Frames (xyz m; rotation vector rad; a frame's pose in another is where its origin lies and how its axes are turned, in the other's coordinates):
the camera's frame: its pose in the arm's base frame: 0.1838 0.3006 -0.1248 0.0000 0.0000 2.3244
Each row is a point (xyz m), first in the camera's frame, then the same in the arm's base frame.
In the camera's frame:
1: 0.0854 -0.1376 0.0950
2: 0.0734 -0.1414 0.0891
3: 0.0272 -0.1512 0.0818
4: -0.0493 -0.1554 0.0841
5: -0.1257 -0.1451 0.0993
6: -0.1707 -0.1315 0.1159
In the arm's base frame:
1: 0.2257 0.4570 -0.0298
2: 0.2367 0.4509 -0.0357
3: 0.2754 0.4239 -0.0430
4: 0.3309 0.3710 -0.0407
5: 0.3756 0.3082 -0.0255
6: 0.3965 0.2661 -0.0089

